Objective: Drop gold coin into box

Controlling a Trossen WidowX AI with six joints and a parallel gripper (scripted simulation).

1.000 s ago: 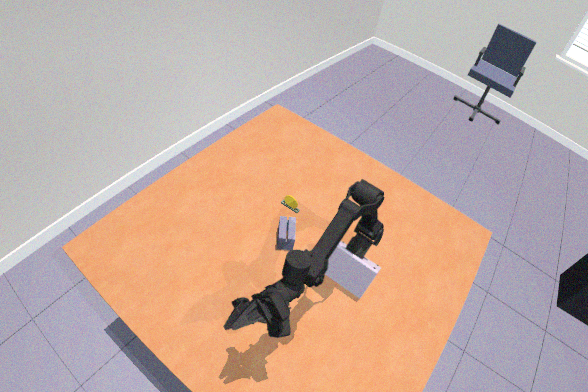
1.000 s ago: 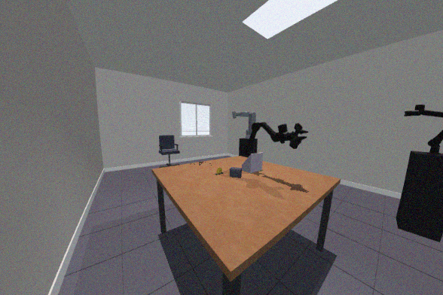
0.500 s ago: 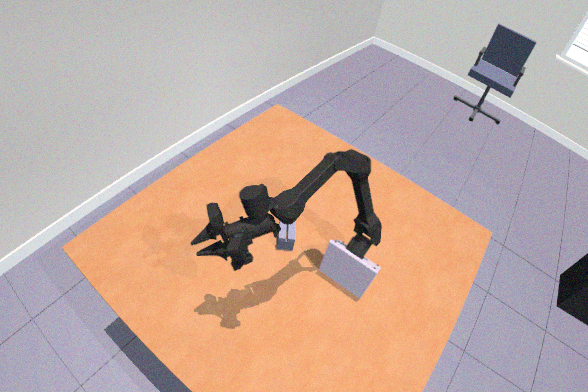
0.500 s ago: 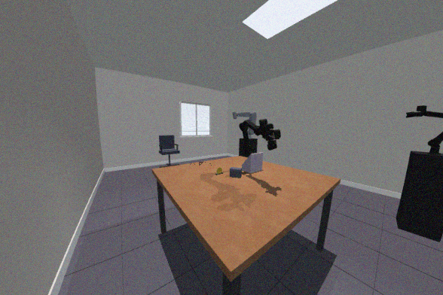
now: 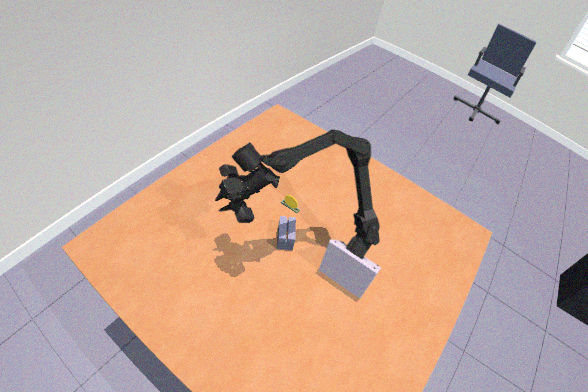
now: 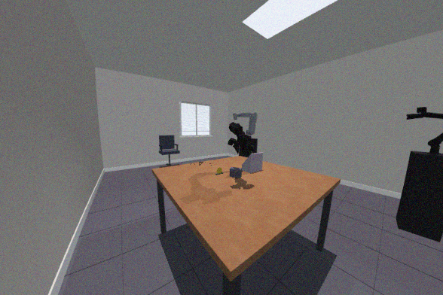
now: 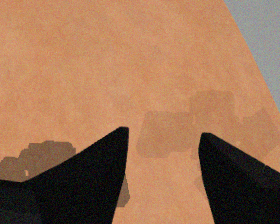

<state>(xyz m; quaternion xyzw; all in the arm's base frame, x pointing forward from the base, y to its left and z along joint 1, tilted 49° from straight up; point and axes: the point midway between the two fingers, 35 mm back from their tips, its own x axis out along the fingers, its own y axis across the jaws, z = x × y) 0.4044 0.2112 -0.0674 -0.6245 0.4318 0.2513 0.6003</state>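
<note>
My gripper tip is now 80 mm past the gold coin, 340 mm to the left of it and 220 mm above it.
</note>
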